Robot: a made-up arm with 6 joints.
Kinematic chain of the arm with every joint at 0, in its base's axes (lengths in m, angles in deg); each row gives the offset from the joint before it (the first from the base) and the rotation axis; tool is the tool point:
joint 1: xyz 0 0 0.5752 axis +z
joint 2: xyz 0 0 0 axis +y
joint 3: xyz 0 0 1.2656 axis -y
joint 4: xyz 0 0 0 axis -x
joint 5: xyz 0.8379 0 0 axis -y
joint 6: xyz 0 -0.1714 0 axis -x
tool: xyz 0 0 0
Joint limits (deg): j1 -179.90..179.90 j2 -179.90..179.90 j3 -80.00..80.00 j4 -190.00..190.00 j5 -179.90..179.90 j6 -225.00..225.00
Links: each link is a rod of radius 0.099 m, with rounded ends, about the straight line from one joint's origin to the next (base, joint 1, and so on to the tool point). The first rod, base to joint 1, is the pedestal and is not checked.
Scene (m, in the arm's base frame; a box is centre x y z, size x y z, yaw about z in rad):
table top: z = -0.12
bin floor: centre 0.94 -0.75 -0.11 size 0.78 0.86 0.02 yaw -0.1
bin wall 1: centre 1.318 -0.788 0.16 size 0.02 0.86 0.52 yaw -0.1
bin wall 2: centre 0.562 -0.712 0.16 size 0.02 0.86 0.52 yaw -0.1
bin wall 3: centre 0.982 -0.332 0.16 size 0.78 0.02 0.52 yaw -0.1
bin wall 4: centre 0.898 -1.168 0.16 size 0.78 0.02 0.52 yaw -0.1
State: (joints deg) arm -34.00 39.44 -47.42 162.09 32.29 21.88
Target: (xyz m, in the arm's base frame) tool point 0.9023 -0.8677 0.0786
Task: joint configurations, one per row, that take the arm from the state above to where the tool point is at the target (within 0.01 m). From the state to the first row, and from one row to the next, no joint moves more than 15 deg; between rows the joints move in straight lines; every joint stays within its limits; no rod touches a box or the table.
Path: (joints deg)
1: -39.68 51.04 -37.93 159.93 32.29 21.88
2: -45.36 62.63 -28.45 157.76 32.29 21.88
3: -51.04 74.23 -18.96 155.60 32.29 21.88

